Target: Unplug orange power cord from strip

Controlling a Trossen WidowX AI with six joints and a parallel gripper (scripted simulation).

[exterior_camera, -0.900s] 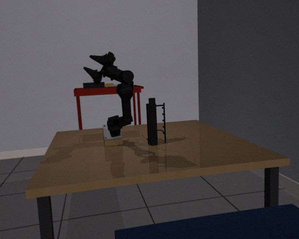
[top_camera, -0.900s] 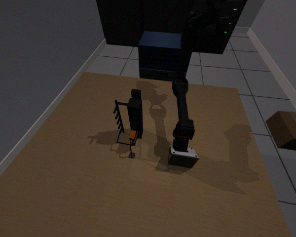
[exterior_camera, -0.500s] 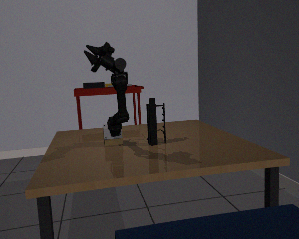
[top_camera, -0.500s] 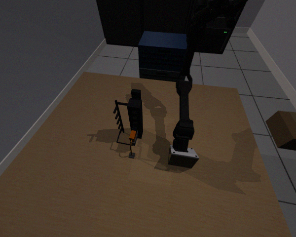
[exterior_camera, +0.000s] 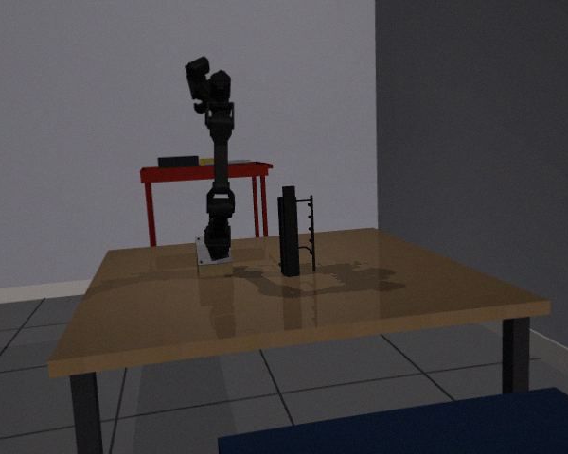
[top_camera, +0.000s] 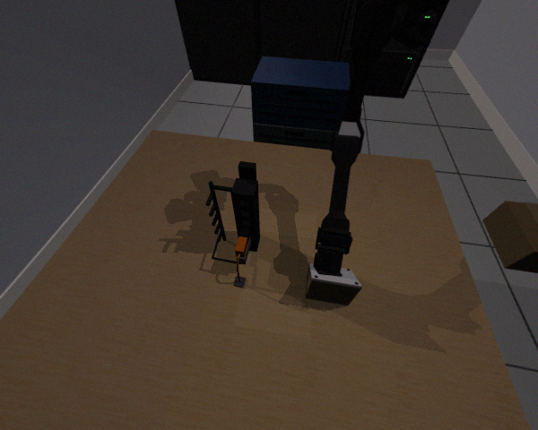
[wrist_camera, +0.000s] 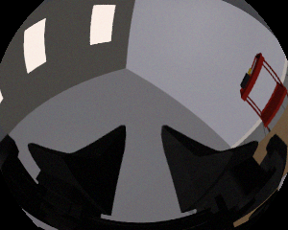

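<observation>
Now: the orange plug 330 mm ahead of my gripper tip, 100 mm to the left of it and 570 mm below it. The rest, counted from my gripper tip: thin black rack: 410 mm ahead, 30 mm to the left, 560 mm below.
</observation>
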